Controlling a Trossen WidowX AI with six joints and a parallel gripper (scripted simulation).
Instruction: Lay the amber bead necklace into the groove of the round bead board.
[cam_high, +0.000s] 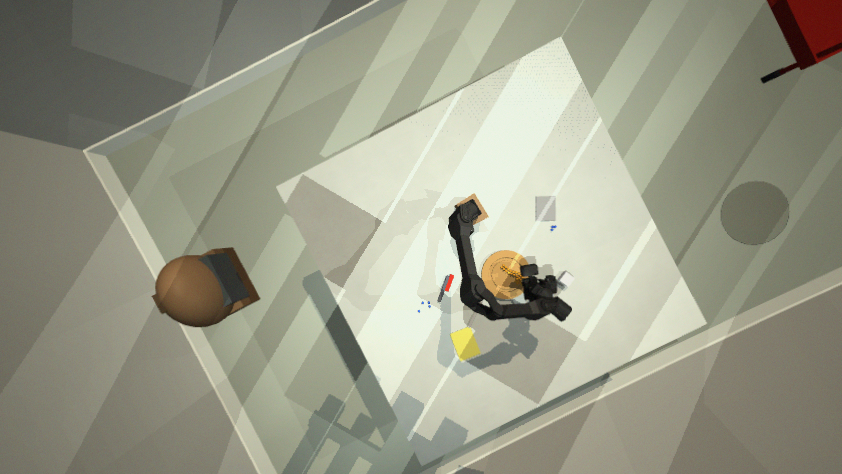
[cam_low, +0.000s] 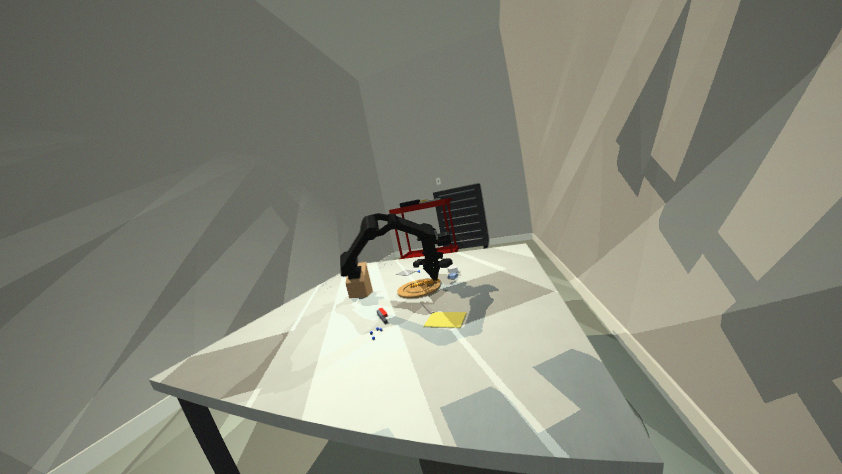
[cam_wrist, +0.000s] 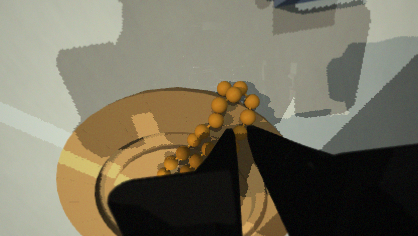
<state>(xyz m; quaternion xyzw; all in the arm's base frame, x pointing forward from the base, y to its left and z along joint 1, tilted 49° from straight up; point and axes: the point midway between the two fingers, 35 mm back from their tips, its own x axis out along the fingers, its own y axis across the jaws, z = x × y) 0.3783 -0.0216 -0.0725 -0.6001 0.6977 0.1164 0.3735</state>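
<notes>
My gripper tip is 70 mm past the round bead board, 40 mm to the left of it and 10 mm above it. Also, from my gripper tip: light blue cube: 80 mm ahead, 60 mm to the left, 10 mm below; red-handled tool: 160 mm behind, 270 mm to the right, 10 mm below; white cube: 70 mm ahead, 160 mm to the left, 10 mm below.
</notes>
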